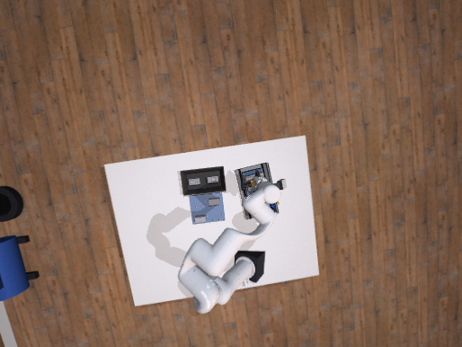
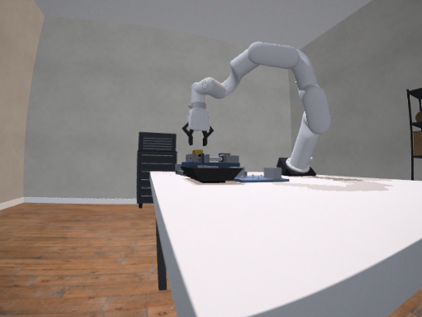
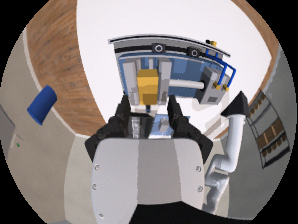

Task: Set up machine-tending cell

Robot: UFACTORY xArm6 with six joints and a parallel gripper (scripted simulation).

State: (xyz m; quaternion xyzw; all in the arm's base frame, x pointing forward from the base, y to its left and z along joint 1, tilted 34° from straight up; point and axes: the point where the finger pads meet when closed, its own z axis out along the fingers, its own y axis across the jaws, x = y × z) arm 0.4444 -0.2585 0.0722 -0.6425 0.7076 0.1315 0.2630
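The brass blank lies 6 cm below my hand. From my hand the other things lie so: vise 11 cm below, 7 cm behind.
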